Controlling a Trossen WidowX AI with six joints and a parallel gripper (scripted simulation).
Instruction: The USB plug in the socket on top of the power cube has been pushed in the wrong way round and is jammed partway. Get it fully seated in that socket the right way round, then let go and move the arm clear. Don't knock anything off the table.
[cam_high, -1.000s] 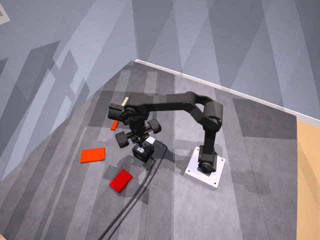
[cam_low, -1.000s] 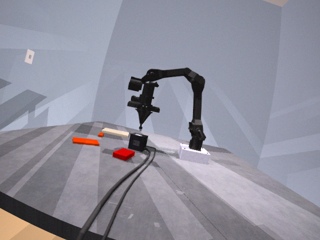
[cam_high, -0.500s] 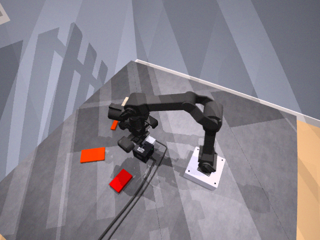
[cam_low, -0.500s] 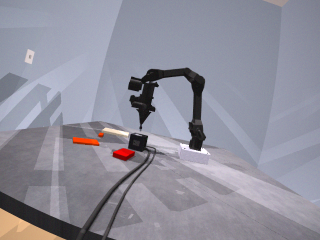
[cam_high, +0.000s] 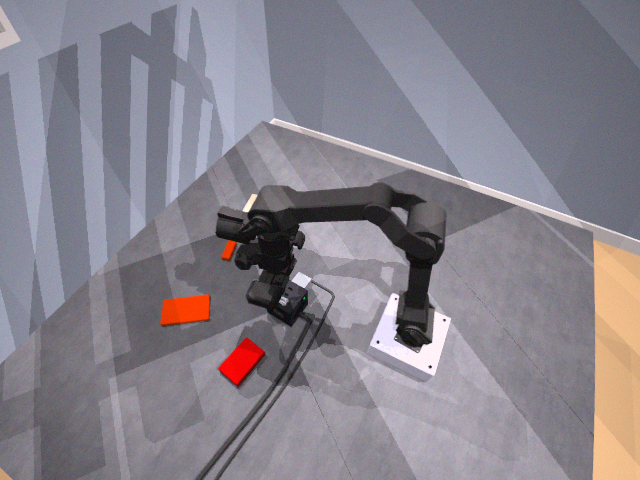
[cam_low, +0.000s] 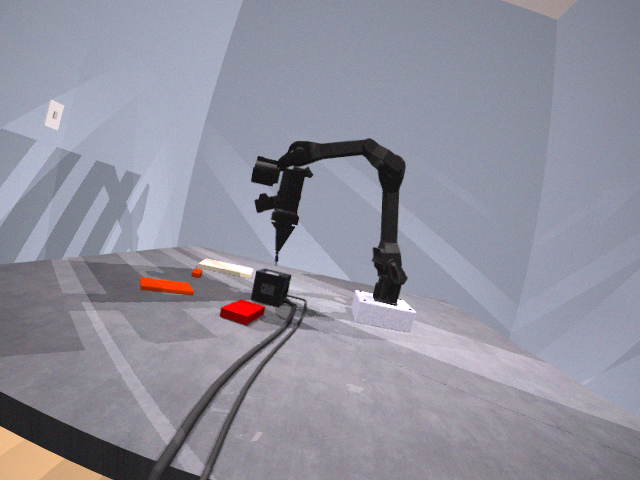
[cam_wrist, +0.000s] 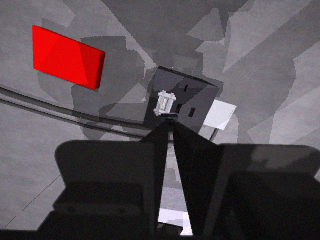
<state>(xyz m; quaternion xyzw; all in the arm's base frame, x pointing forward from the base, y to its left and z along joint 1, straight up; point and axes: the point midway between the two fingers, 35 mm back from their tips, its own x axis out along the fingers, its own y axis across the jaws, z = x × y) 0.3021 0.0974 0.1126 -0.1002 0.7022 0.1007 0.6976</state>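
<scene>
The dark USB plug is 20 mm below my gripper tip. From my gripper tip the other things lie so: pale socket: 70 mm below; orange slab: 210 mm ahead, 140 mm to the left, 130 mm below; red block: 160 mm to the left, 130 mm below.
</scene>
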